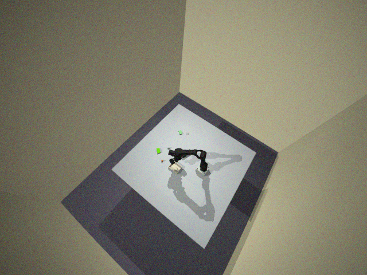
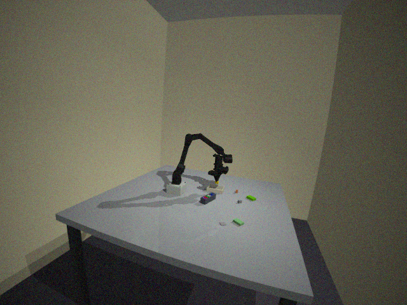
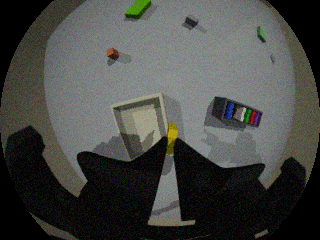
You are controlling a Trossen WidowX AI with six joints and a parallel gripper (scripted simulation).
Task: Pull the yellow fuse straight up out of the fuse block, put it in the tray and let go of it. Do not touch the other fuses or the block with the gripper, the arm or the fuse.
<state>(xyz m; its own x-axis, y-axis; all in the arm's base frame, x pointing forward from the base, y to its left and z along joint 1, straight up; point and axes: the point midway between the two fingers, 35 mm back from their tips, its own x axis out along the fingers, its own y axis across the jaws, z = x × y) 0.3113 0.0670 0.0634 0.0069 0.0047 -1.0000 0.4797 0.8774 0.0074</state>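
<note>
Now: gripper tip 1 cm past the cream tray, 6 cm to the right of it and 9 cm above it. The rest, counted from my gripper tip: yellow fuse: 1 cm below.
</note>
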